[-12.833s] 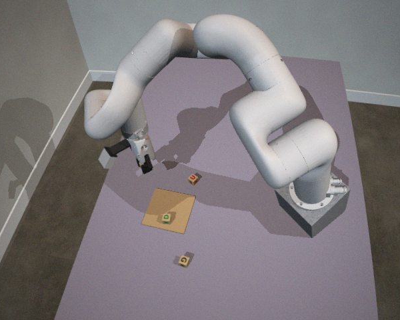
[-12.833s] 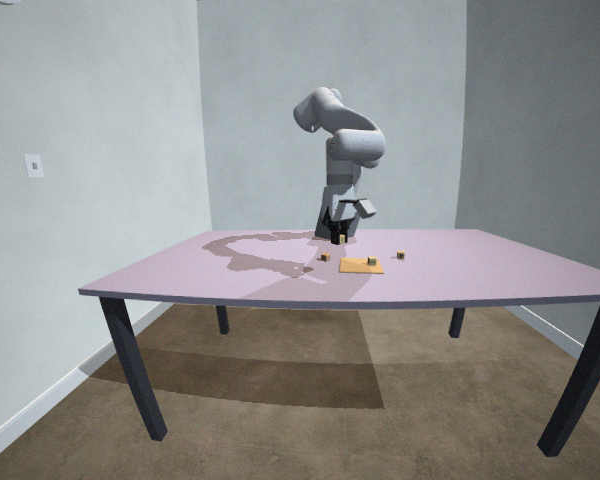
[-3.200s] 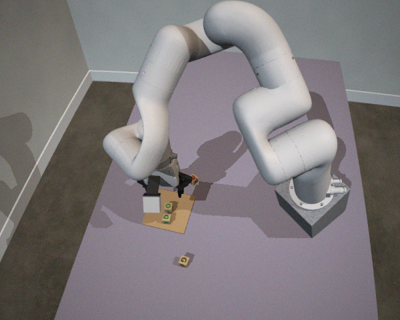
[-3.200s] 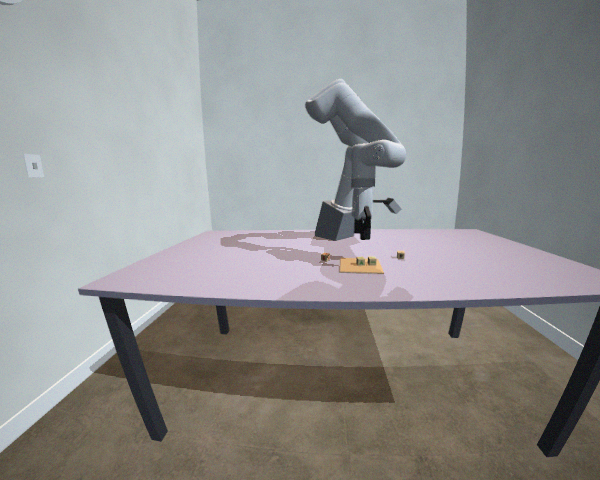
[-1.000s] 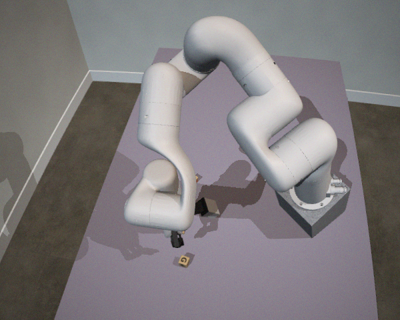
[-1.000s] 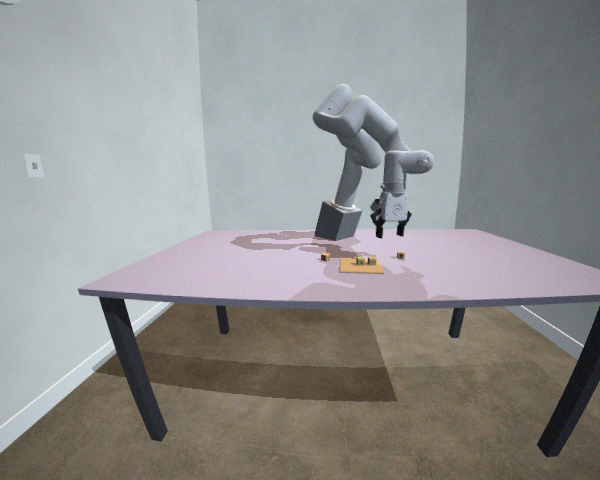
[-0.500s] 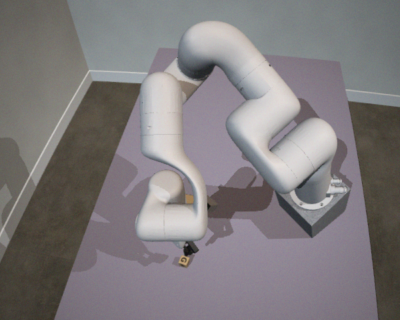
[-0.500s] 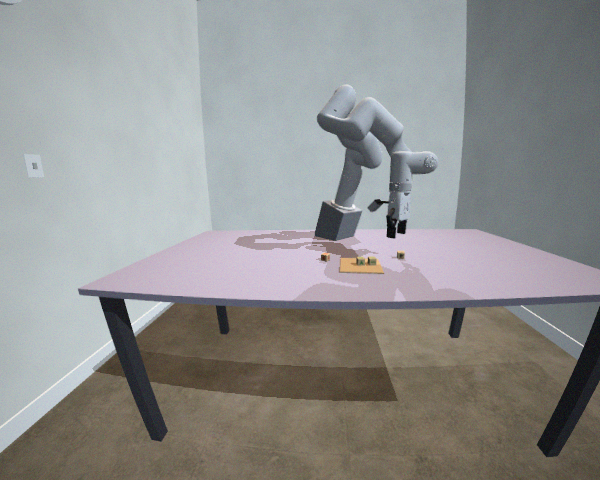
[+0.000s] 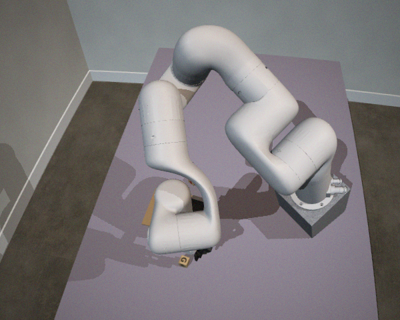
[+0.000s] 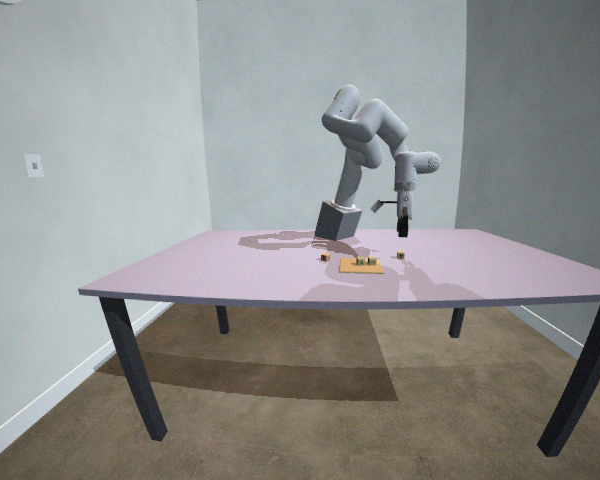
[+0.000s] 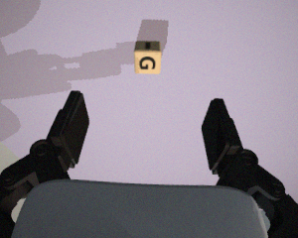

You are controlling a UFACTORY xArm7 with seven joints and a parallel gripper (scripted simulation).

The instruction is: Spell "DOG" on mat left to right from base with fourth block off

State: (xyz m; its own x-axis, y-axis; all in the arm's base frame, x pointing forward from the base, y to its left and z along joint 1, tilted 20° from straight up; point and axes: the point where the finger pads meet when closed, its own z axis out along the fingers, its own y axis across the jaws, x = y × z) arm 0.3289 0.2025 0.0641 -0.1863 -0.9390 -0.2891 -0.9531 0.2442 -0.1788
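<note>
Now: the G block 9 cm below my hand. From my hand the other things lie so: mat (9 cm ahead, 16 cm to the right, 10 cm below); then D block (9 cm ahead, 12 cm to the right, 9 cm below); then O block (9 cm ahead, 16 cm to the right, 9 cm below).
</note>
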